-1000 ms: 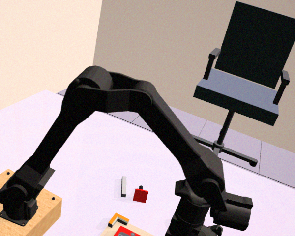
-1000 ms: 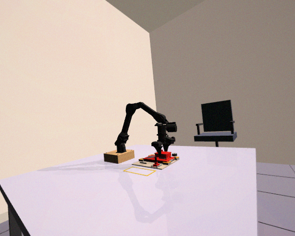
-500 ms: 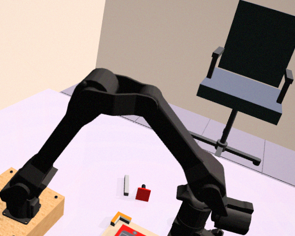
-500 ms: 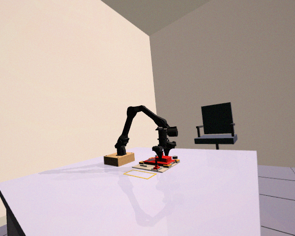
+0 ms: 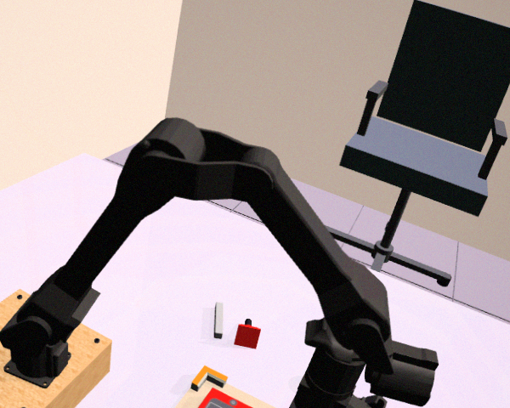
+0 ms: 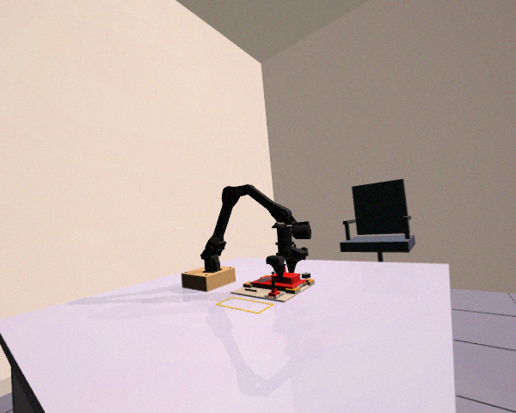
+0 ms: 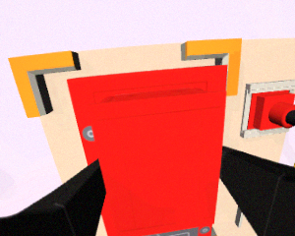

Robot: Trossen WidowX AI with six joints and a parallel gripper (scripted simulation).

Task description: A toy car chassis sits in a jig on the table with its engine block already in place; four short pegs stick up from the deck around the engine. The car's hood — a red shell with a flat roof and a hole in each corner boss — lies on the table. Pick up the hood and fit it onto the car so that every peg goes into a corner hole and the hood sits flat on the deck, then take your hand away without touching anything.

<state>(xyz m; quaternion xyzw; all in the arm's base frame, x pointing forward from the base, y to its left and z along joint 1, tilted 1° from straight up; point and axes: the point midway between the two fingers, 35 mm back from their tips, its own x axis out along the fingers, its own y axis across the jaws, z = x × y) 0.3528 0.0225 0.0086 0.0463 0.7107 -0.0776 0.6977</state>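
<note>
My gripper tip is 10 mm below the red hood. From my gripper tip the other things lie so: beige jig plate: 50 mm behind, 20 mm below; then black wheel: 170 mm to the left, 30 mm below, 20 mm ahead; then grey bar: 240 mm to the left, 170 mm behind, 30 mm below.
</note>
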